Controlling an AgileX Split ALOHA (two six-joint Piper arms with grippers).
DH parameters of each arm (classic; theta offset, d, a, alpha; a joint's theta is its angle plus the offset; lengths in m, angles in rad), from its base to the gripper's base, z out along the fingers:
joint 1: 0 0.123 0 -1.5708
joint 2: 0.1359 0 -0.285 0
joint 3: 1.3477 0 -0.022 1.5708
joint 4: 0 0.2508 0 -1.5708
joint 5: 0 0 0.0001 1.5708
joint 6: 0 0.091 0 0
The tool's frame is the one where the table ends.
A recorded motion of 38 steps. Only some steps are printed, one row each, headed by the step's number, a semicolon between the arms.
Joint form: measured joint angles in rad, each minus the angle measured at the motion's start. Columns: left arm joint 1, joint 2, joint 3, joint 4, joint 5, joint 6; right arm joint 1, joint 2, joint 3, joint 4, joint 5, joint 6.
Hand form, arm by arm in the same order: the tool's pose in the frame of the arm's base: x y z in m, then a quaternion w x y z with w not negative. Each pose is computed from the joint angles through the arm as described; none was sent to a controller.
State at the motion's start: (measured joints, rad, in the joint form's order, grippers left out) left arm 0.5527 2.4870 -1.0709 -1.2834 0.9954 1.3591; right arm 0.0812 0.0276 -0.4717 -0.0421 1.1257 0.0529
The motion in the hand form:
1: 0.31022 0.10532 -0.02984 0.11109 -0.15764 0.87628 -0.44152; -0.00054 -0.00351 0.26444 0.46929 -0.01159 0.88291 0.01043
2: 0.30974 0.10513 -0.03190 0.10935 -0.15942 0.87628 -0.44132; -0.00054 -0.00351 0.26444 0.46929 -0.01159 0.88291 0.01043
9: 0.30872 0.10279 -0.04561 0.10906 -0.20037 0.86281 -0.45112; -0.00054 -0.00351 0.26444 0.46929 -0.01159 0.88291 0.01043
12: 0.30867 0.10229 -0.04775 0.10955 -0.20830 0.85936 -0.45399; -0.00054 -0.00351 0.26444 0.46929 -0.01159 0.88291 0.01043
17: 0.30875 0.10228 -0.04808 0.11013 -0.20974 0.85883 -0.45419; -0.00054 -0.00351 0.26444 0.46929 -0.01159 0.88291 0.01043
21: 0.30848 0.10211 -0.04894 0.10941 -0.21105 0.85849 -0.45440; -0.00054 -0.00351 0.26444 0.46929 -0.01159 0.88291 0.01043
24: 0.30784 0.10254 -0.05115 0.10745 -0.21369 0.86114 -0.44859; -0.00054 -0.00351 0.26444 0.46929 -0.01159 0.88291 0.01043
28: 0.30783 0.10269 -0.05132 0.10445 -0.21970 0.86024 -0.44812; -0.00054 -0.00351 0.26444 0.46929 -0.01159 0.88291 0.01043
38: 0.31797 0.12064 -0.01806 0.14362 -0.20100 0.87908 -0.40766; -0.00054 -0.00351 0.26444 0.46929 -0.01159 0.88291 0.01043
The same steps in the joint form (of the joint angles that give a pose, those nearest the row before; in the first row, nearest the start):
1: 0.0000 0.0090 -0.0030 0.0000 -0.0010 0.0000; -0.0001 0.0000 0.0000 0.0001 0.0000 -0.0001
2: 0.0000 0.0151 -0.0040 -0.0013 -0.0034 0.0003; -0.0001 0.0000 0.0000 0.0001 0.0000 -0.0001
9: 0.0000 0.0621 -0.0040 -0.0775 -0.0028 0.0016; -0.0001 0.0000 0.0000 0.0001 0.0000 -0.0001
12: 0.0000 0.0702 -0.0040 -0.0932 0.0004 0.0016; -0.0001 0.0000 0.0000 0.0001 0.0000 -0.0001
17: 0.0000 0.0714 -0.0040 -0.0968 0.0004 0.0023; -0.0001 0.0000 0.0000 0.0001 0.0000 -0.0001
21: 0.0000 0.0741 -0.0040 -0.0985 0.0000 0.0023; -0.0001 0.0000 0.0000 0.0001 0.0000 -0.0001
24: 0.0000 0.0778 -0.0040 -0.0985 -0.0144 0.0014; -0.0001 0.0000 0.0000 0.0001 0.0000 -0.0001
28: 0.0000 0.0777 -0.0040 -0.0985 -0.0170 -0.0120; -0.0001 0.0000 0.0000 0.0001 0.0000 -0.0001
38: 0.0202 -0.0376 -0.0040 -0.0577 -0.0673 -0.0313; -0.0001 0.0000 0.0000 0.0001 0.0000 -0.0001

